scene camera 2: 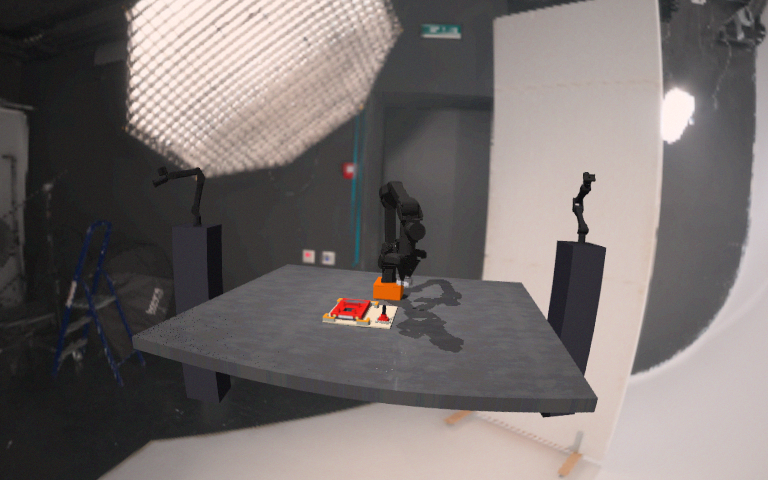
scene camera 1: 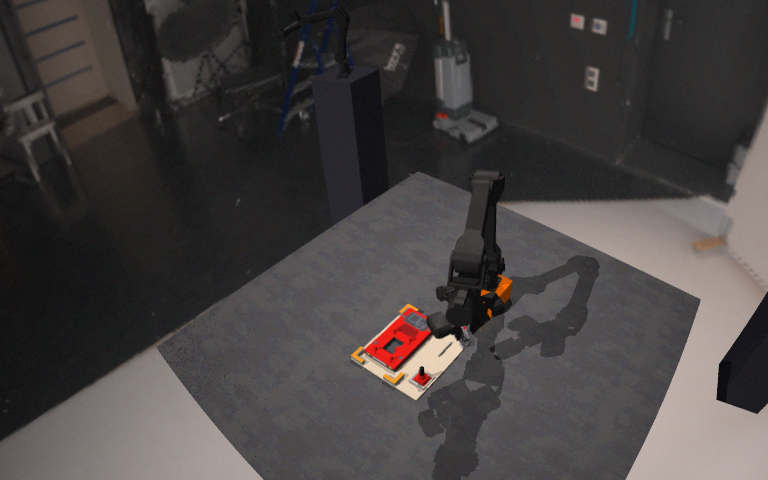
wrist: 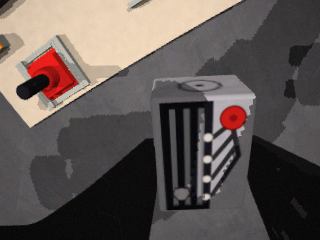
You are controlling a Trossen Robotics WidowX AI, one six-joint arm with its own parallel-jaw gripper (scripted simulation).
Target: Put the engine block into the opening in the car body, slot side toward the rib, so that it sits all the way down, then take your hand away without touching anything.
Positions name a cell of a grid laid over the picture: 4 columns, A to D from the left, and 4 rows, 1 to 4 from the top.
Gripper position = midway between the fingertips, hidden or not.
My gripper (scene camera 1: C3) carries an engine block (wrist: C3). I also see a red car body (scene camera 1: C3).
My gripper also shows in scene camera 2 (scene camera 2: C3) and in the wrist view (wrist: C3).
